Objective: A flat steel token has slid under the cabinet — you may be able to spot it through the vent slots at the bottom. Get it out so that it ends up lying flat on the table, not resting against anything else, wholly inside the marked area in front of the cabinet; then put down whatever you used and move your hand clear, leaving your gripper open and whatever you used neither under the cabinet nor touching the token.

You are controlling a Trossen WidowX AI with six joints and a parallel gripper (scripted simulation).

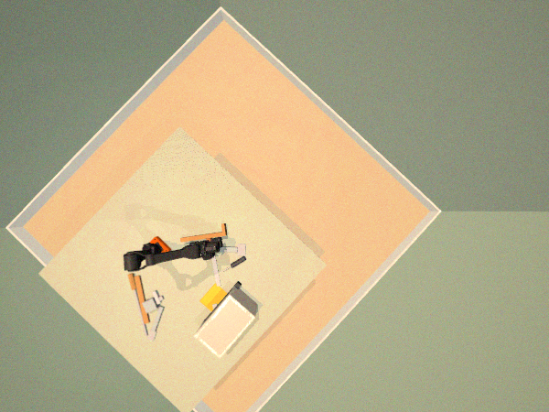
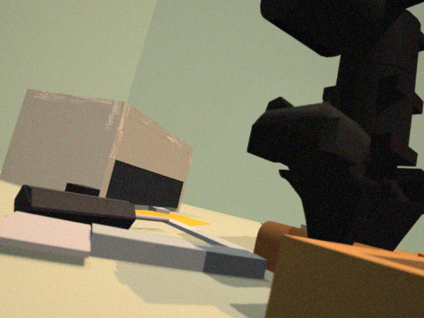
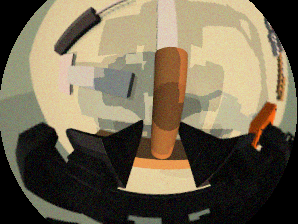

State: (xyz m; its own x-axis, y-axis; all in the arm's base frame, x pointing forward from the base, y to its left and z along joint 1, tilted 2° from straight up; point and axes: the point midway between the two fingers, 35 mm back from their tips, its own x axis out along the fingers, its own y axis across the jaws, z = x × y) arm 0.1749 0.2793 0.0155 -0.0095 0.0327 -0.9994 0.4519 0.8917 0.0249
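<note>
My gripper tip is 20 cm short of the dark screwdriver and 2 cm to the right of it. Round my gripper tip: token 33 cm ahead, 22 cm to the right; orange stick 56 cm to the right, 1 cm ahead.
</note>
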